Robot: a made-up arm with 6 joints. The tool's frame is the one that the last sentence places. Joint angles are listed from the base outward.
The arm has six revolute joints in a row. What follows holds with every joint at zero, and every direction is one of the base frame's.
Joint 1 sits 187.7 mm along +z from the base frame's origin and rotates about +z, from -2.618 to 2.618 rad.
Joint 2 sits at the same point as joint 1 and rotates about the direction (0.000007, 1, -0.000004), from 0 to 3.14 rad.
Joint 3 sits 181.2 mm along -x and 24.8 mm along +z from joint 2 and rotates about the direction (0.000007, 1, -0.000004), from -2.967 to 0 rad.
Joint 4 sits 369.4 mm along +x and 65.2 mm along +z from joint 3 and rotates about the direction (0.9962, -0.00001, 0.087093), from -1.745 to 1.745 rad.
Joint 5 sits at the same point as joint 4 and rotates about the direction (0.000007, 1, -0.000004), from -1.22 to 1.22 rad.
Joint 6 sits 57.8 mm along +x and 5 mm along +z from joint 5 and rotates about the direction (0.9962, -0.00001, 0.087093), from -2.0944 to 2.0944 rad.
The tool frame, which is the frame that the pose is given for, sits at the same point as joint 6; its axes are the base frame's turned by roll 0, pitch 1.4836 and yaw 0 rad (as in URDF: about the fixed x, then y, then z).
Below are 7 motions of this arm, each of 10 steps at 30 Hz.
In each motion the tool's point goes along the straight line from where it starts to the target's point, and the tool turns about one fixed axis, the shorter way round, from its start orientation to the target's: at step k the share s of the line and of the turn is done. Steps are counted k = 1, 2, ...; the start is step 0. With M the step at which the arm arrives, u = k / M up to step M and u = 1 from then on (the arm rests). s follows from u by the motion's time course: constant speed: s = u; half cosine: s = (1 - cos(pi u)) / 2; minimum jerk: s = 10 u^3 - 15 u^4 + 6 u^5.
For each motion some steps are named. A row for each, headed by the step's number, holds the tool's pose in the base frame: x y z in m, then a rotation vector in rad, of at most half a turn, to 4 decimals.
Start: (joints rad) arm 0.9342 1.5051 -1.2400 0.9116 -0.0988 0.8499
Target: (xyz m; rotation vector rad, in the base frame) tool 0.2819 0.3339 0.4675 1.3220 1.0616 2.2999
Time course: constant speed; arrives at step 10
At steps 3, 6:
3: 0.2718 0.3482 0.3709 1.0502 1.6780 1.9857
6: 0.2761 0.3420 0.4123 1.1747 1.4266 2.1355

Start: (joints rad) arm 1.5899 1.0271 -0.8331 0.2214 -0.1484 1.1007
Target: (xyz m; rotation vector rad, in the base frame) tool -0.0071 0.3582 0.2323 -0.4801 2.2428 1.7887
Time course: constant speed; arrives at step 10
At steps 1, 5, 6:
1: -0.0052 0.3602 0.3387 -0.2669 2.0648 2.0867
5: -0.0061 0.3593 0.2914 -0.3631 2.1492 1.9578
6: -0.0063 0.3591 0.2796 -0.3868 2.1690 1.9246

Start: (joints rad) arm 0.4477 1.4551 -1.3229 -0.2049 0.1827 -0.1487
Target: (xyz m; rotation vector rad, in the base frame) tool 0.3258 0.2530 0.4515 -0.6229 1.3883 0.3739
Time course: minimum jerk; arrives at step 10
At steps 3, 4, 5, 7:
3: 0.3821 0.1972 0.3863 -0.6657 1.6208 0.0935
4: 0.3717 0.2075 0.3983 -0.6587 1.5793 0.1468
5: 0.3594 0.2197 0.4125 -0.6498 1.5294 0.2088
7: 0.3368 0.2421 0.4388 -0.6321 1.4350 0.3209

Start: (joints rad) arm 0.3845 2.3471 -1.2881 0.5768 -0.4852 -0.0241
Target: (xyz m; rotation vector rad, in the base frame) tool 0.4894 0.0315 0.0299 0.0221 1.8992 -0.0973
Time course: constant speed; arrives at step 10
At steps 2, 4, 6, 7, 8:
2: 0.4212 0.1244 -0.0102 0.2203 2.0631 0.1822
4: 0.4383 0.1012 -0.0001 0.1698 2.0251 0.1107
6: 0.4553 0.0780 0.0099 0.1199 1.9851 0.0403
7: 0.4638 0.0663 0.0149 0.0952 1.9643 0.0055
8: 0.4724 0.0547 0.0199 0.0707 1.9431 -0.0290

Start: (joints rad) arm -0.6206 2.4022 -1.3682 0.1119 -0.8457 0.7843
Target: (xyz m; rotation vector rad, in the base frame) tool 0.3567 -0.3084 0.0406 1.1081 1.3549 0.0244
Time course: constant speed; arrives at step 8
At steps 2, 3, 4, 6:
2: 0.3635 -0.2776 0.0111 1.1593 1.2349 0.0885
3: 0.3623 -0.2828 0.0160 1.1511 1.2551 0.0779
4: 0.3612 -0.2879 0.0210 1.1427 1.2752 0.0673
6: 0.3590 -0.2981 0.0308 1.1257 1.3151 0.0459

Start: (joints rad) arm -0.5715 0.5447 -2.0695 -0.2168 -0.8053 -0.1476
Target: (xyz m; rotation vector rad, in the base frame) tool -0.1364 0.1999 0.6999 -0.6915 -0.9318 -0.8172
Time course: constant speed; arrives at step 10
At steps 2, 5, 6, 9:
2: -0.1800 0.1467 0.7106 -0.3521 -0.8554 -0.8708
5: -0.1636 0.1667 0.7066 -0.4792 -0.8858 -0.8528
6: -0.1582 0.1733 0.7053 -0.5216 -0.8954 -0.8463
9: -0.1418 0.1933 0.7012 -0.6490 -0.9231 -0.8249

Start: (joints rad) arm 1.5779 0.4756 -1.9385 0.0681 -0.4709 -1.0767
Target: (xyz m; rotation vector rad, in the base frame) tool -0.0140 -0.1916 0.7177 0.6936 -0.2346 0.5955
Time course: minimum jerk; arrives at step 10
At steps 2, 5, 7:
2: 0.0022 -0.1994 0.7192 0.4609 -0.1016 0.5615
5: -0.0054 -0.1957 0.7185 0.5701 -0.1638 0.5782
7: -0.0112 -0.1930 0.7180 0.6533 -0.2114 0.5900

